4 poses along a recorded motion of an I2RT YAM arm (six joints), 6.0 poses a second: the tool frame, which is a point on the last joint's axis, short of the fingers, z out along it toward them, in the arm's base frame.
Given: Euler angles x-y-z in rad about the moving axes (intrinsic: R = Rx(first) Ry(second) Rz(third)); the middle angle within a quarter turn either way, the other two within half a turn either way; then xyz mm.
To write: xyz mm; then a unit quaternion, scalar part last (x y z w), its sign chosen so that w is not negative. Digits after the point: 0 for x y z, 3 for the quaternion.
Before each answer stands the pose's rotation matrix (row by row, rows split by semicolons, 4 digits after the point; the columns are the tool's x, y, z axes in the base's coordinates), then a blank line. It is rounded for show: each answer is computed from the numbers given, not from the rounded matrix.
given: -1.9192 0.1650 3.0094 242 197 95
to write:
-0.9778 -0.1300 0.1643; 0.1080 0.3588 0.9272; -0.1795 0.9243 -0.3368

242 197 95 -0.007 0.818 0.566 0.105
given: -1.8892 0.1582 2.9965 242 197 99
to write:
-0.9771 -0.1428 0.1575; 0.1028 0.3314 0.9379; -0.1861 0.9326 -0.3091

242 197 99 -0.012 0.809 0.578 0.106
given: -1.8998 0.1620 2.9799 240 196 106
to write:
-0.9740 -0.1589 0.1613; 0.0986 0.3435 0.9340; -0.2038 0.9256 -0.3189

240 196 106 -0.019 0.812 0.573 0.112
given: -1.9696 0.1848 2.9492 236 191 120
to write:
-0.9648 -0.1880 0.1837; 0.0920 0.4135 0.9058; -0.2462 0.8909 -0.3817

236 191 120 -0.029 0.831 0.541 0.129
